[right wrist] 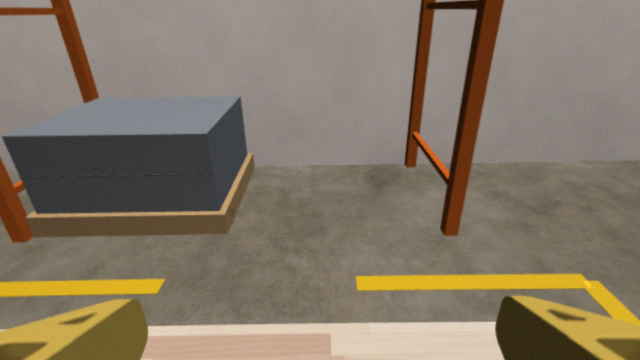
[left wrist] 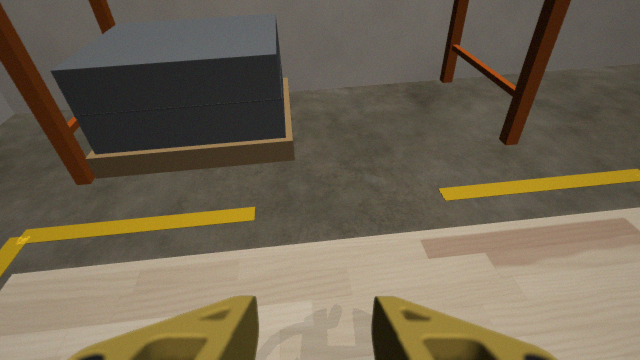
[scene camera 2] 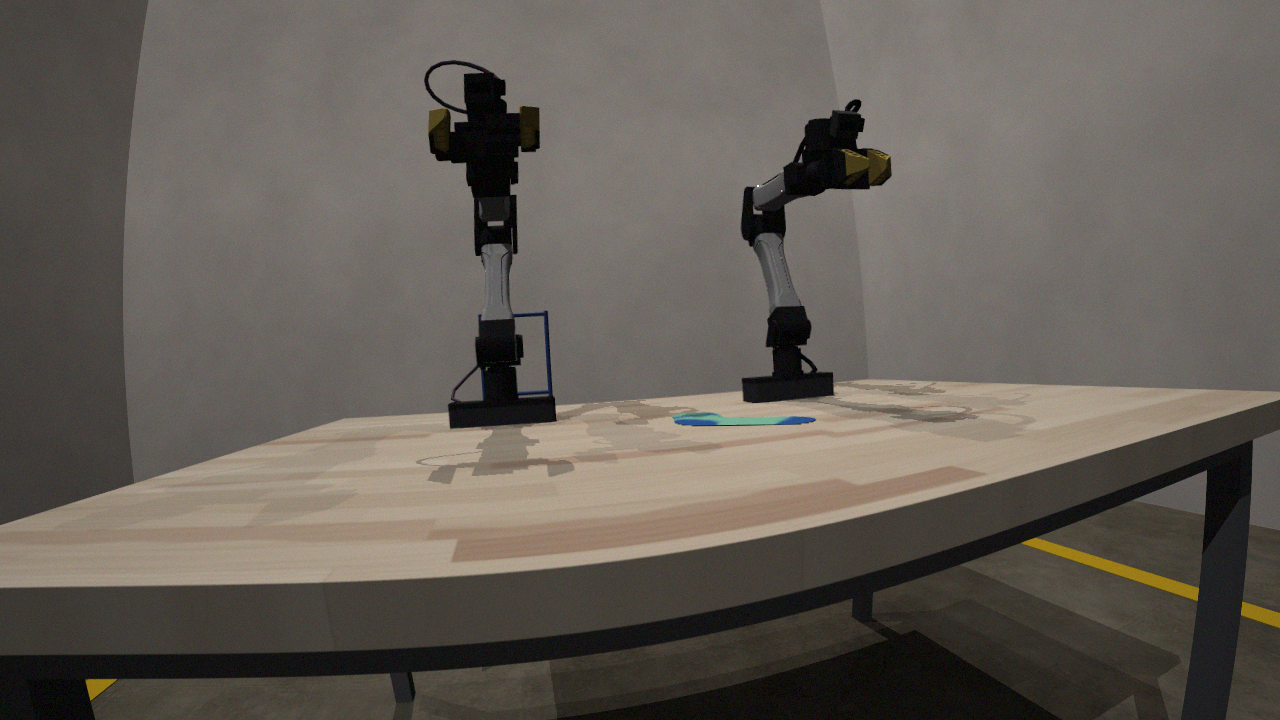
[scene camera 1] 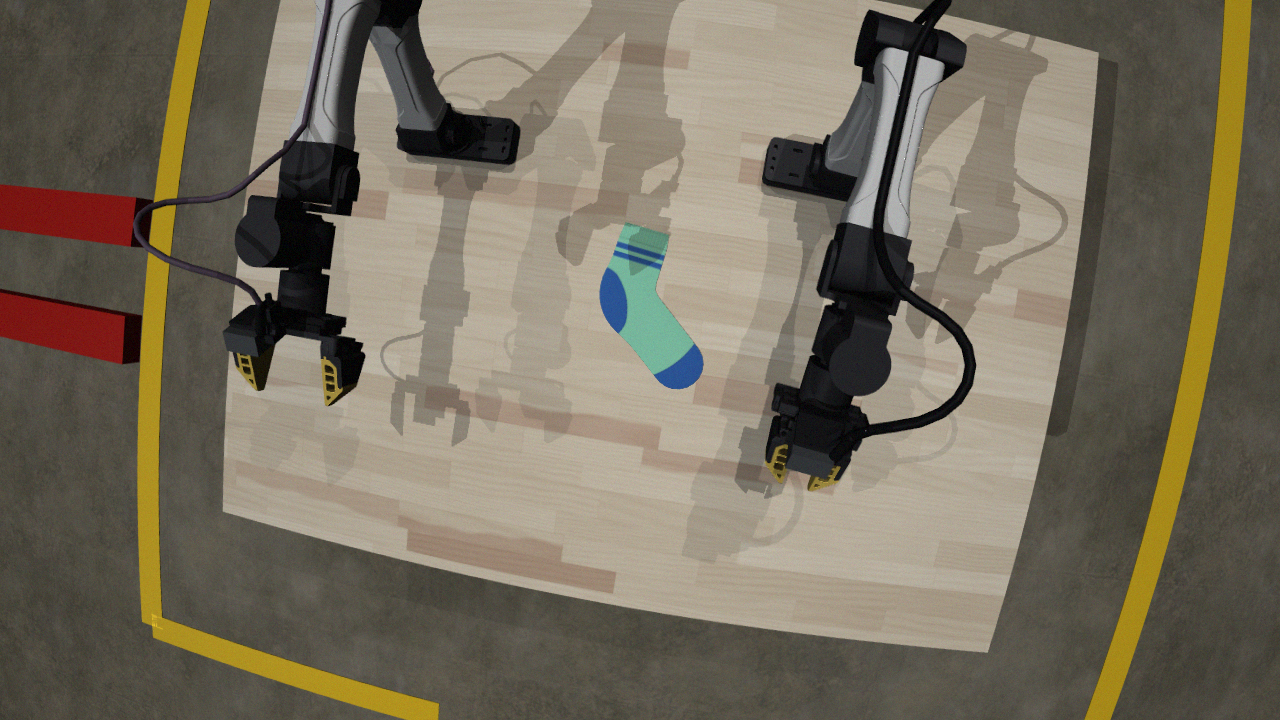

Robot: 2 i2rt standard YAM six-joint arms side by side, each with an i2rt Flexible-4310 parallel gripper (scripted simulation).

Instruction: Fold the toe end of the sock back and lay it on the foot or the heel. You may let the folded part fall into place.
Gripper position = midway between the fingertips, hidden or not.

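Arm base in sight (scene camera 2: 462, 418). Another arm base (scene camera 2: 796, 389). Left gripper (scene camera 1: 794, 485), (scene camera 2: 878, 163), (left wrist: 315, 312). Right gripper (scene camera 1: 293, 397), (scene camera 2: 483, 111), (right wrist: 320, 313).
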